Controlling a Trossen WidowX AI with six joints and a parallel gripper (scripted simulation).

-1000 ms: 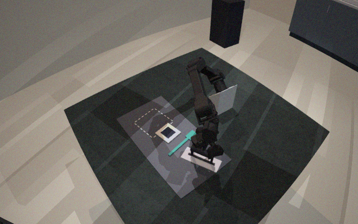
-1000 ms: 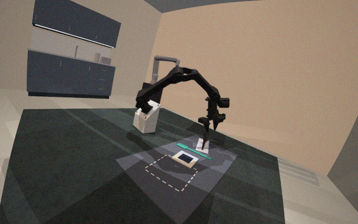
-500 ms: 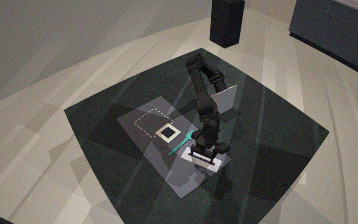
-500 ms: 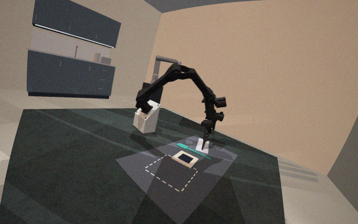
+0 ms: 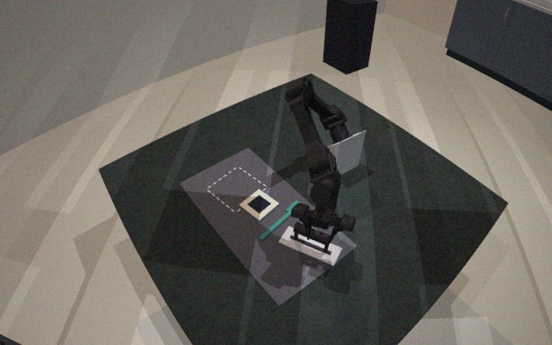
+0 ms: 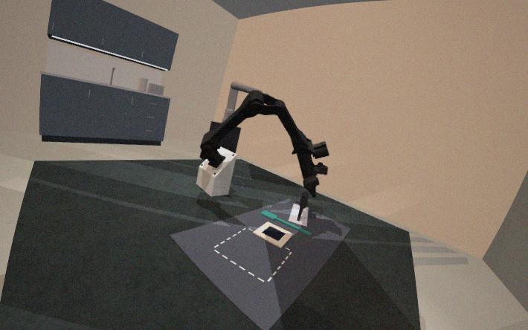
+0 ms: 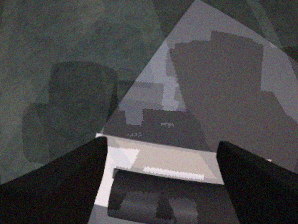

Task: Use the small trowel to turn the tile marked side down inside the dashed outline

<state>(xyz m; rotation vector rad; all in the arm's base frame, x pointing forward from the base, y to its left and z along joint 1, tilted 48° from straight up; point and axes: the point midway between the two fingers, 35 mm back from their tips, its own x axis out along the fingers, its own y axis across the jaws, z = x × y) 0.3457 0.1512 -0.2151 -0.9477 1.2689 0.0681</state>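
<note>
Right now my gripper tip is 10 mm past the trowel, 70 mm to the left of it and 60 mm above it. Also, from my gripper tip: grey mat 40 mm ahead, 260 mm to the right, 120 mm below; teal flat tool 20 mm behind, 190 mm to the right, 90 mm below; tile 20 mm ahead, 290 mm to the right, 90 mm below.
</note>
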